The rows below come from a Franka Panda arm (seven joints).
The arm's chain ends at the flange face. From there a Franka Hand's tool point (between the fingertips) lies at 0.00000 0.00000 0.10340 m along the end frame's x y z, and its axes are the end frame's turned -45 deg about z.
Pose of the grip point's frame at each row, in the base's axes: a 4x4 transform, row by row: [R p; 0 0 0 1], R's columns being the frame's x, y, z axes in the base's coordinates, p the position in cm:
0.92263 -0.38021 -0.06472 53.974; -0.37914 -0.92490 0.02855 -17.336; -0.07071 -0.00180 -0.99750 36.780; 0 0 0 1
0.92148 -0.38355 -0.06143 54.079; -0.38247 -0.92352 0.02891 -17.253; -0.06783 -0.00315 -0.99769 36.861; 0 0 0 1
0.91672 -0.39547 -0.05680 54.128; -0.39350 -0.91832 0.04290 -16.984; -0.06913 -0.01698 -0.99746 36.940; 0 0 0 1
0.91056 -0.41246 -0.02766 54.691; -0.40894 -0.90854 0.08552 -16.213; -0.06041 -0.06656 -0.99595 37.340; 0 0 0 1
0.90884 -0.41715 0.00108 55.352; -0.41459 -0.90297 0.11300 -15.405; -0.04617 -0.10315 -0.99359 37.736; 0 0 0 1
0.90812 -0.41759 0.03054 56.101; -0.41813 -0.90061 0.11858 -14.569; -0.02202 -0.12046 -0.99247 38.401; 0 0 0 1
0.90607 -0.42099 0.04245 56.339; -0.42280 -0.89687 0.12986 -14.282; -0.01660 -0.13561 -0.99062 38.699; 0 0 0 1
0.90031 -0.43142 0.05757 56.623; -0.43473 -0.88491 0.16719 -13.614; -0.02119 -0.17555 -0.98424 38.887; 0 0 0 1
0.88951 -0.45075 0.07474 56.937; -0.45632 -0.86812 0.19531 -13.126; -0.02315 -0.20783 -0.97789 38.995; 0 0 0 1
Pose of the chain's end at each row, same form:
0.38355 -0.92125 -0.06472 54.643; -0.92210 -0.38591 0.02855 -17.631; -0.05127 0.04873 -0.99750 47.094; 0 0 0 1
0.38037 -0.92280 -0.06143 54.714; -0.92347 -0.38258 0.02891 -17.552; -0.05019 0.04574 -0.99769 47.177; 0 0 0 1
0.36858 -0.92786 -0.05680 54.715; -0.92760 -0.37110 0.04290 -17.428; -0.06089 0.03688 -0.99746 47.254; 0 0 0 1
0.35221 -0.93552 -0.02766 54.977; -0.93160 -0.35327 0.08552 -17.097; -0.08978 -0.00435 -0.99595 47.638; 0 0 0 1
0.34768 -0.93762 0.00108 55.341; -0.93166 -0.34534 0.11300 -16.573; -0.10559 -0.04029 -0.99359 48.010; 0 0 0 1
0.34686 -0.93742 0.03054 55.785; -0.93249 -0.34116 0.11858 -15.795; -0.10075 -0.06961 -0.99247 48.663; 0 0 0 1
0.34300 -0.93837 0.04245 55.900; -0.93315 -0.33522 0.12986 -15.625; -0.10763 -0.08415 -0.99062 48.942; 0 0 0 1
0.33156 -0.94168 0.05757 56.028; -0.93313 -0.31833 0.16719 -15.343; -0.13912 -0.10915 -0.98424 49.064; 0 0 0 1
0.31025 -0.94771 0.07474 56.164; -0.93652 -0.29119 0.19531 -15.146; -0.16333 -0.13059 -0.97789 49.106; 0 0 0 1

